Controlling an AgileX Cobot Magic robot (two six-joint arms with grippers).
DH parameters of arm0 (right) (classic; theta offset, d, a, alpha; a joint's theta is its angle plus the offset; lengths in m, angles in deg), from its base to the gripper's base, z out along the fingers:
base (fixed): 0 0 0 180
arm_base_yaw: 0 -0.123 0 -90
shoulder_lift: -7.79 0 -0.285 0
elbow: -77.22 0 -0.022 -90
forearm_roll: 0 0.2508 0 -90
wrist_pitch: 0 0 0.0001 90
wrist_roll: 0 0.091 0 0
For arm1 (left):
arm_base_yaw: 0 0.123 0 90
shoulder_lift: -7.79 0 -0.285 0
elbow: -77.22 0 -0.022 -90
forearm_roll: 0 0.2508 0 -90
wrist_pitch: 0 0 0.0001 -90
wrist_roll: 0 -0.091 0 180
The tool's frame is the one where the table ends.
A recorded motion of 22 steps. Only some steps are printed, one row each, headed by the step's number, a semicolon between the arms.
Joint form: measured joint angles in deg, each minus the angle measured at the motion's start. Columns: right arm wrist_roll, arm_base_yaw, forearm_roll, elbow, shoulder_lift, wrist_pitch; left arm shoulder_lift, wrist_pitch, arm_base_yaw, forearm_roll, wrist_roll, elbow.
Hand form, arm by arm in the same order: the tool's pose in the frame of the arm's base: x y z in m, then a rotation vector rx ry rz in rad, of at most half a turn. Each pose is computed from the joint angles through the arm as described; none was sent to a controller.
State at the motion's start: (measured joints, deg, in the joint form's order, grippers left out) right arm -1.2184 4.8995 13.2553 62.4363 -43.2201 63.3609; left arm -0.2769 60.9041 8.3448 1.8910 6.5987 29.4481
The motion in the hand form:
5: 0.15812 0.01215 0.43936 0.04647 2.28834 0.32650; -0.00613 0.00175 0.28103 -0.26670 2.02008 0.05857
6: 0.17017 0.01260 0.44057 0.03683 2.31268 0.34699; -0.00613 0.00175 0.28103 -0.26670 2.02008 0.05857
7: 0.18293 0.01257 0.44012 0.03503 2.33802 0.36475; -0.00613 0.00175 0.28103 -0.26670 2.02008 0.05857
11: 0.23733 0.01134 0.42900 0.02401 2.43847 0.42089; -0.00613 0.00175 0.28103 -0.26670 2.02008 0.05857
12: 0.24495 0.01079 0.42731 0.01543 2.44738 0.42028; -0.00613 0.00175 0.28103 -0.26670 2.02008 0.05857
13: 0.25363 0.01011 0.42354 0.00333 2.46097 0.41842; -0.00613 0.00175 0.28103 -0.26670 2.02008 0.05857
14: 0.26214 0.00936 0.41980 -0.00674 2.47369 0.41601; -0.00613 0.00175 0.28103 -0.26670 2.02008 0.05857
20: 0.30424 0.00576 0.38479 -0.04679 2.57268 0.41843; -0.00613 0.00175 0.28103 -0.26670 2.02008 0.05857
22: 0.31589 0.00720 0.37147 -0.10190 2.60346 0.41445; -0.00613 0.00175 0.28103 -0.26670 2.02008 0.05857
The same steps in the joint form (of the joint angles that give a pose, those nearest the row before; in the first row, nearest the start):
5: -1.29 0.00 4.58 11.48 -12.02 3.32; 0.00 0.00 0.00 0.00 0.00 0.00
6: -1.80 0.00 5.53 13.37 -14.74 4.13; 0.00 0.00 0.00 0.00 0.00 0.00
7: -2.00 0.00 6.21 15.00 -17.46 4.69; 0.00 0.00 0.00 0.00 0.00 0.00
11: -3.30 -0.06 8.30 20.88 -28.52 6.03; 0.00 0.00 0.00 0.00 0.00 0.00
12: -3.83 -0.06 8.36 21.79 -30.03 6.03; 0.00 0.00 0.00 0.00 0.00 0.00
13: -4.62 -0.07 8.42 22.45 -31.70 5.92; 0.00 0.00 0.00 0.00 0.00 0.00
14: -5.30 -0.07 8.41 23.15 -33.34 5.79; 0.00 0.00 0.00 0.00 0.00 0.00
20: -8.70 -0.06 8.55 24.18 -41.70 4.79; 0.00 0.00 0.00 0.00 0.00 0.00
22: -11.20 -0.52 8.56 24.18 -44.22 4.42; 0.00 0.00 0.00 0.00 0.00 0.00

